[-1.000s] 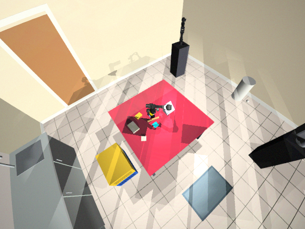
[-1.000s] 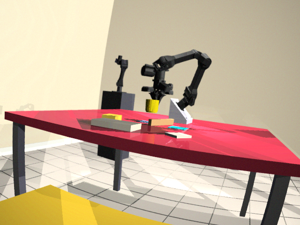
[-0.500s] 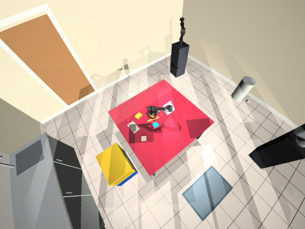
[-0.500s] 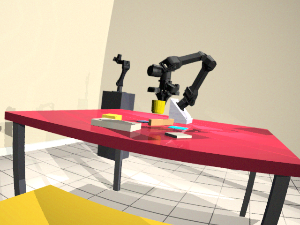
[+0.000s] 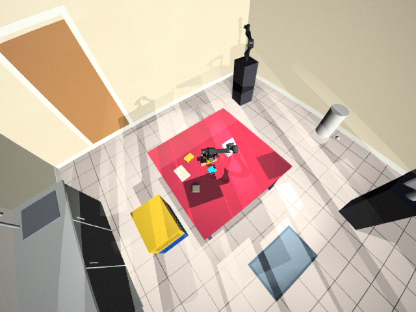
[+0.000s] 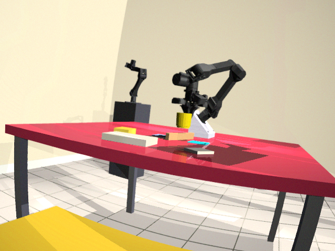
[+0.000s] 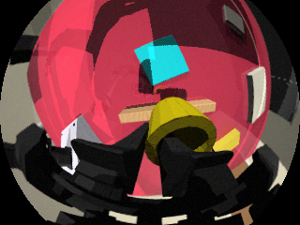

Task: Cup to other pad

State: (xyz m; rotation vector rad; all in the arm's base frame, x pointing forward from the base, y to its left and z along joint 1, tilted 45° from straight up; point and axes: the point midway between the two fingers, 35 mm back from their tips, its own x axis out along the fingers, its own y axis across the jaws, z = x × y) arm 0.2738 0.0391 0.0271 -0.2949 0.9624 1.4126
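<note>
The cyan pad lies 4 cm ahead of my gripper tip, 8 cm to the left of it and 10 cm below it. Round my gripper tip: dark blue flat patch 1 cm ahead, 12 cm to the right, 10 cm below; then yellow cup 2 cm ahead, 1 cm to the right; then tan wooden bar 3 cm ahead, 2 cm to the right, 8 cm below.
</note>
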